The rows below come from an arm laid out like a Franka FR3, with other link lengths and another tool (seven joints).
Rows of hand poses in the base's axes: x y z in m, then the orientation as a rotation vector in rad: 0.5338, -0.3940, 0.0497, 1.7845, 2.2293, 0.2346; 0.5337, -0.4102, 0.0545, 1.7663, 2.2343, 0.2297; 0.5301, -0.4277, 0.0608, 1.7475, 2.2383, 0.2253; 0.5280, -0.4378, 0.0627, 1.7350, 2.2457, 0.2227; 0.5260, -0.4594, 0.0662, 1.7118, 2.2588, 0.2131; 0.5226, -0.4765, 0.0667, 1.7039, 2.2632, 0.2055; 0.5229, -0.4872, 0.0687, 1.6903, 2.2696, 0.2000; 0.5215, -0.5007, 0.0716, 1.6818, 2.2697, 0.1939; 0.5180, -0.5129, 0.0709, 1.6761, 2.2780, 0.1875
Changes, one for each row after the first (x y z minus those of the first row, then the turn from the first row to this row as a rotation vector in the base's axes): -0.0001, -0.0162, 0.0048, -0.0090, -0.0039, 0.0108; -0.0037, -0.0337, 0.0111, -0.0184, -0.0089, 0.0215; -0.0058, -0.0438, 0.0130, -0.0225, -0.0092, 0.0310; -0.0078, -0.0654, 0.0165, -0.0331, -0.0082, 0.0479; -0.0112, -0.0825, 0.0170, -0.0392, -0.0063, 0.0532; -0.0109, -0.0932, 0.0190, -0.0458, -0.0064, 0.0625; -0.0123, -0.1067, 0.0219, -0.0530, -0.0081, 0.0662; -0.0158, -0.1189, 0.0212, -0.0558, -0.0028, 0.0724
